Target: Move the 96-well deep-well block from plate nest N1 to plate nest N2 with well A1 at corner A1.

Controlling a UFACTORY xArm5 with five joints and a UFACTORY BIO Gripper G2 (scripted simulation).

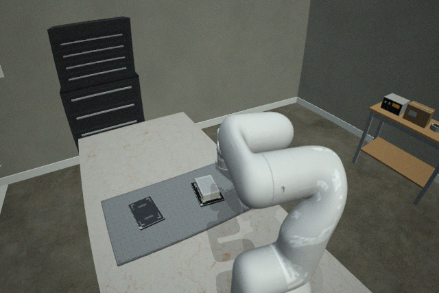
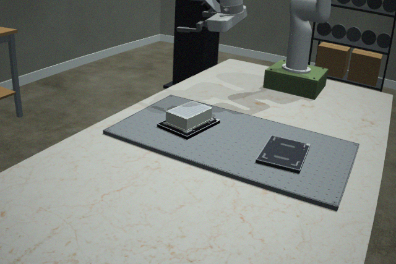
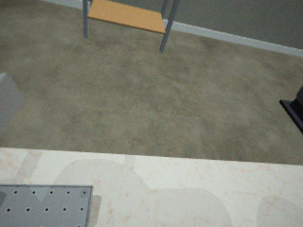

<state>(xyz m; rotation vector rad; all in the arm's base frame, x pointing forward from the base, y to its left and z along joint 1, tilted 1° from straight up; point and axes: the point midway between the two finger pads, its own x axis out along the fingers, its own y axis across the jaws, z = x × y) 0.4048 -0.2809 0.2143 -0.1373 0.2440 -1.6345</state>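
My gripper is now 230 mm short of the white 96-well deep-well block, 120 mm to the right of it and 250 mm above it. Round my hand: plate nest N2: 250 mm ahead, 430 mm to the left, 270 mm below; black plate nest N1: 230 mm ahead, 120 mm to the left, 270 mm below.
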